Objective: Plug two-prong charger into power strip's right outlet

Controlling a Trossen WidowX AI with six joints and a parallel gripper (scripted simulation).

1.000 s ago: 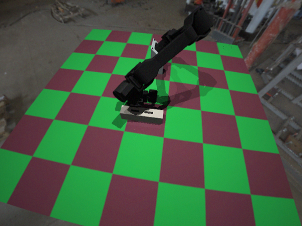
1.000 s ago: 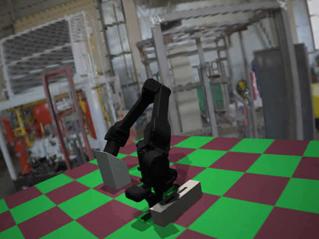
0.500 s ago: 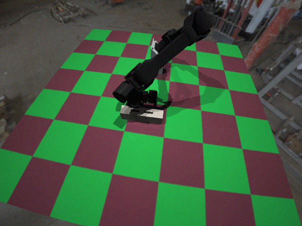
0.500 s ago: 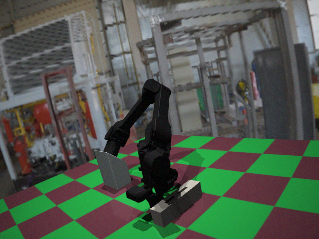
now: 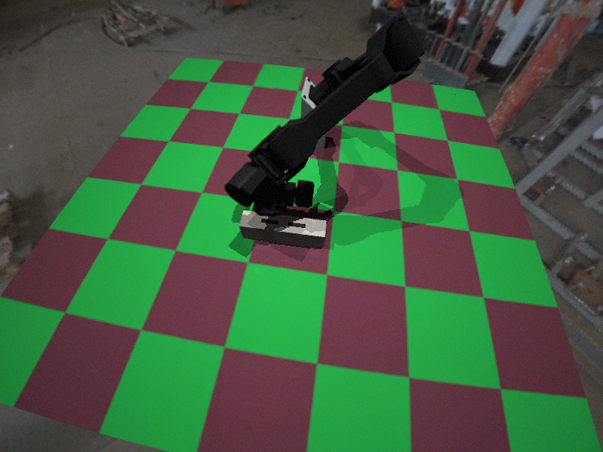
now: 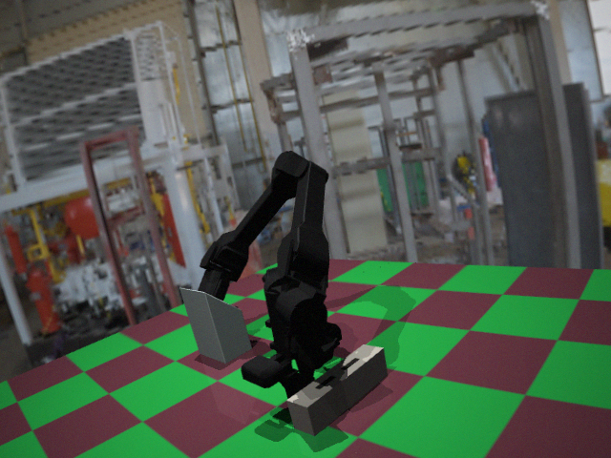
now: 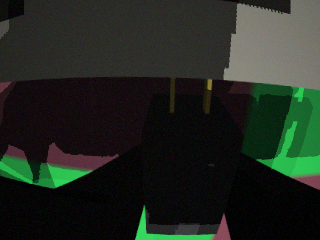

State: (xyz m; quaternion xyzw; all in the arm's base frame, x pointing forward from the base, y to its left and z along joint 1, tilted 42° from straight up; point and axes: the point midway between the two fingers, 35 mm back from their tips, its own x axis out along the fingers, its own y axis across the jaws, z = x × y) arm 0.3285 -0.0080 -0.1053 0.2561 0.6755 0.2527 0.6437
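The black two-prong charger is 20 mm ahead of my gripper tip and 10 mm above it.
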